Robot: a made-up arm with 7 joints. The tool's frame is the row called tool.
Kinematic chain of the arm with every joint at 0, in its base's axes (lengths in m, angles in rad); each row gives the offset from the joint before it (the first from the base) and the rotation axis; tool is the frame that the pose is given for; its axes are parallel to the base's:
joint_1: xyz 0 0.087 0 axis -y
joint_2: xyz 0 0.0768 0 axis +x
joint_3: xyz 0 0 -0.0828 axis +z
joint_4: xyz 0 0 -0.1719 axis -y
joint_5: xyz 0 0 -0.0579 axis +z
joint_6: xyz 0 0 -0.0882 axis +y
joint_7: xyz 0 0 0 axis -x
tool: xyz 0 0 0
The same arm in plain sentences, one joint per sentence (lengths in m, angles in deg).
The arm has seven revolute joints in a row. What follows holds with every joint at zero, and every direction is one of the base frame's.
The first joint is mounted 0.087 m along +y from the base frame's origin and turns about -y.
The second joint is mounted 0.0768 m along +y from the first joint and turns about +x.
The third joint is mounted 0.0828 m along -z from the second joint and turns about +z.
The fourth joint is mounted 0.1719 m along -z from the third joint and turns about -y.
The fifth joint is mounted 0.0579 m along -z from the fourth joint and turns about +z.
The sixth joint is mounted 0.0882 m along -z from the fifth joint and turns about +y.
The seventh joint is mounted at the same point as the sixth joint and turns about -x.
The tool frame, which is the frame that the pose is given for, is mounted at the same point as the seventh joint; its axes are parallel to the base frame's.

